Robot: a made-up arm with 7 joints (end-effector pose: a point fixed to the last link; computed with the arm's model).
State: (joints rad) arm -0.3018 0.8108 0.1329 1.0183 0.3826 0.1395 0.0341
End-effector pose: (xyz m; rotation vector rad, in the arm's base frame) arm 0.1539 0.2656 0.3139 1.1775 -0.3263 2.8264
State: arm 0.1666 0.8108 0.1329 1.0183 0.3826 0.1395 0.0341
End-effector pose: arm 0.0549 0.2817 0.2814 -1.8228 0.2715 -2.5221
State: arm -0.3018 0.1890 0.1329 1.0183 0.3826 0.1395 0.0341
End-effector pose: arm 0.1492 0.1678 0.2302 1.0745 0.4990 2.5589
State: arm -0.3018 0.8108 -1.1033 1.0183 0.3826 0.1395 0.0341
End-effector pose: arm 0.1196 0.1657 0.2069 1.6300 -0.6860 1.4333
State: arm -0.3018 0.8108 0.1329 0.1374 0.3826 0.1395 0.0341
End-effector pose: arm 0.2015 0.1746 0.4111 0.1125 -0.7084 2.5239
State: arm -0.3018 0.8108 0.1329 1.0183 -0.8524 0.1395 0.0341
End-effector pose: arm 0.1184 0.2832 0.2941 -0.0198 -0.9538 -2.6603
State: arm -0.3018 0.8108 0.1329 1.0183 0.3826 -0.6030 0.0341
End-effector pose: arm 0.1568 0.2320 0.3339 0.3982 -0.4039 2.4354
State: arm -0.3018 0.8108 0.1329 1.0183 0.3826 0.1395 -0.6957
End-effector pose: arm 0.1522 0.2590 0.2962 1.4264 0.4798 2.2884
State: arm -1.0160 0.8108 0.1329 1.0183 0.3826 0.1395 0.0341
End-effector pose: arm 0.2478 0.2252 0.4354 0.1167 -0.3675 2.9393
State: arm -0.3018 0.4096 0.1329 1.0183 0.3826 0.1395 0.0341
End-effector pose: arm 0.1517 0.2083 0.2527 1.1206 0.2217 2.6764
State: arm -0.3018 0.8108 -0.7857 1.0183 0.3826 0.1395 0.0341
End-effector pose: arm 0.1456 0.1861 0.2312 1.5742 -0.6233 1.7993
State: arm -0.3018 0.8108 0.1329 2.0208 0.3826 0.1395 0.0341
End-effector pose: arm 0.0017 0.2861 0.2712 -1.8665 -0.2567 -1.9042
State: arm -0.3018 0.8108 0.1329 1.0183 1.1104 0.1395 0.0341
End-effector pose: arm 0.1676 0.2442 0.3042 1.5720 -1.0305 2.1529
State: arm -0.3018 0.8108 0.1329 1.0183 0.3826 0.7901 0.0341
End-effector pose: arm 0.1303 0.2893 0.3051 -1.4994 0.1444 -2.2325
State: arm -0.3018 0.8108 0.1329 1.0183 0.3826 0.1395 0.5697
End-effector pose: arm 0.1506 0.2630 0.3274 -0.7553 0.8968 -2.7049
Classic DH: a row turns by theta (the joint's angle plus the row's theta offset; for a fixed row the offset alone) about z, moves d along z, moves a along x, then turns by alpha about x. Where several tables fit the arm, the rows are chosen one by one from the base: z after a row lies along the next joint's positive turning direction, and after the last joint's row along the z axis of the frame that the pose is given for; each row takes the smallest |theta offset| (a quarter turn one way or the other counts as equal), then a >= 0, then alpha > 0; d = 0 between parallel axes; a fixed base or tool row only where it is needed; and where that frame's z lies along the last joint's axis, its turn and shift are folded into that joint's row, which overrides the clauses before.
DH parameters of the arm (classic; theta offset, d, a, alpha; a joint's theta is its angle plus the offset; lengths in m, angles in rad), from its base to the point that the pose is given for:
base (fixed): -0.071 0.4372 0.014 -1.3004
joint 1: -1.3111 0.0896 -0.0431 -1.5708
joint 2: 1.2915 -0.0063 0.007 1.5708
joint 3: 1.5708 -0.0785 0.0182 -1.5708
joint 4: -1.5708 0.006 0.0003 -1.5708
joint 5: 0 0.116 -0.014 1.5708
joint 6: 1.5708 0.022 0.022 1.5708
joint 7: 0.269 0.0218 0.0256 -0.6796
tool (fixed): 2.182 0.0119 0 0

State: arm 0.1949 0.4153 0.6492 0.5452 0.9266 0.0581 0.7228
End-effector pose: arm 0.0732 0.2519 0.3244 -0.7870 1.2543 -2.5252
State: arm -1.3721 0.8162 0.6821 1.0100 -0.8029 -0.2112 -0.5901
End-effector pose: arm 0.2139 0.2585 0.4781 -1.7442 0.7737 1.5591
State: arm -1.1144 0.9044 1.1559 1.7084 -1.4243 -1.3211 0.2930
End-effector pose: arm 0.1334 0.2036 0.3205 1.5482 -0.3933 -0.4547
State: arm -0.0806 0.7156 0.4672 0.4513 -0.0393 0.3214 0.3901
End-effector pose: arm 0.1271 0.2748 0.3619 -0.2051 0.1574 -2.7766
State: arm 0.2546 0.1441 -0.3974 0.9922 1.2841 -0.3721 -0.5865
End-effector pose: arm -0.0014 0.0566 0.2028 1.3881 0.3132 0.5953
